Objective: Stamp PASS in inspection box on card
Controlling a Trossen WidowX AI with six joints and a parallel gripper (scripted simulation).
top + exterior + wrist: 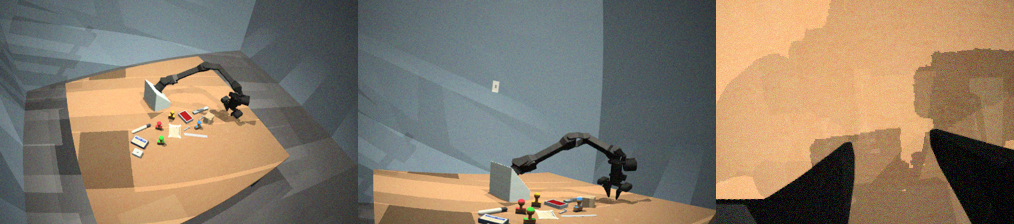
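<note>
Right now the green-knobbed stamp is 11 cm ahead of my gripper tip, 56 cm to the right of it and 1 cm above it. Round my gripper tip: tan cube (1 cm ahead, 19 cm to the right, 2 cm above); then blue-knobbed stamp (5 cm ahead, 29 cm to the right, 1 cm above); then grey bar (8 cm behind, 20 cm to the right).
</note>
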